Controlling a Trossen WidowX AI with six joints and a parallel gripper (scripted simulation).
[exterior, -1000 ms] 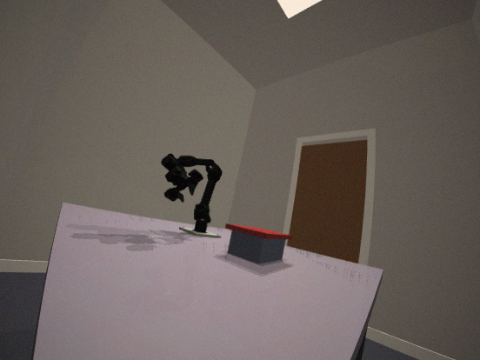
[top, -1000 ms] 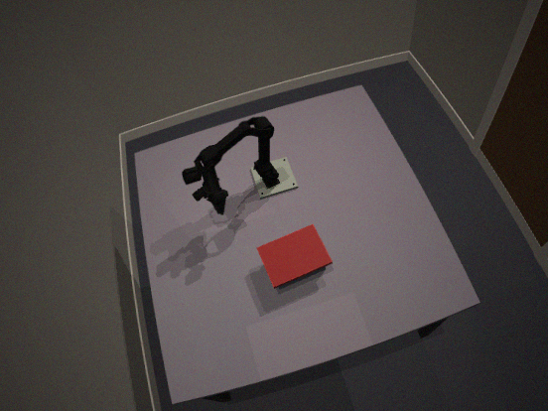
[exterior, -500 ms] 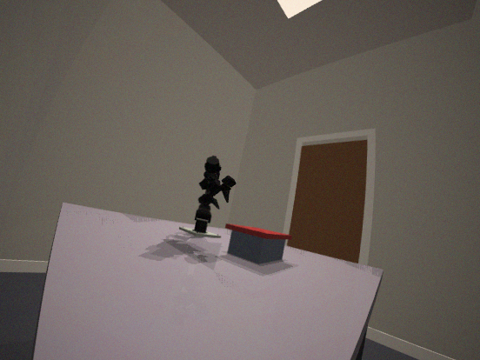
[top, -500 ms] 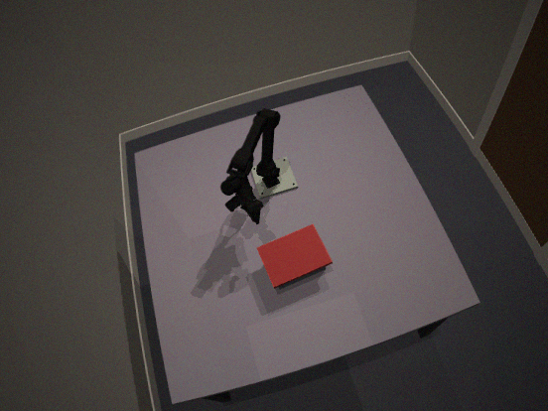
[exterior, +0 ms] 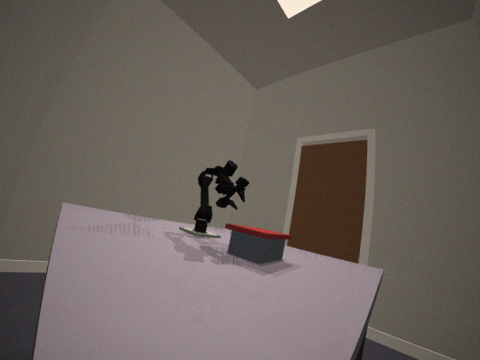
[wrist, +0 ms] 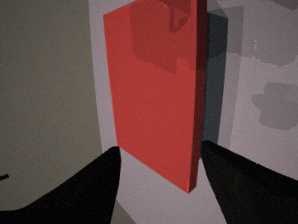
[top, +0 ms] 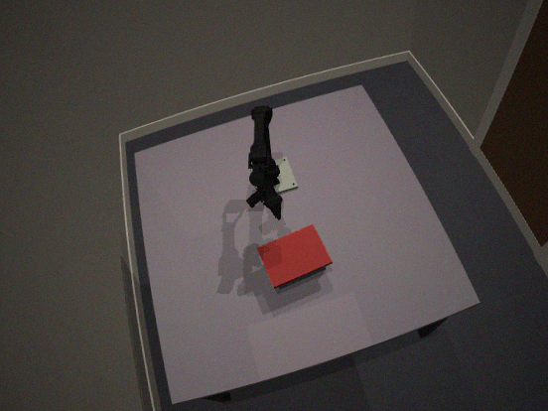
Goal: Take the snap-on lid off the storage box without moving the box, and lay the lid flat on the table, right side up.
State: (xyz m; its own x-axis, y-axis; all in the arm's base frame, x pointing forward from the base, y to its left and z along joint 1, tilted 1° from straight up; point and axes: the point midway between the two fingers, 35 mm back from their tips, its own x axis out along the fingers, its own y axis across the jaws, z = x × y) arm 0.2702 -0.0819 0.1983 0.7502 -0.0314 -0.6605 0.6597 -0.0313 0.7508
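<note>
Now: the red lid 130 mm ahead of my gripper tip and 90 mm below it. Also, from my gripper tip: grey storage box: 140 mm below, 130 mm ahead.
</note>
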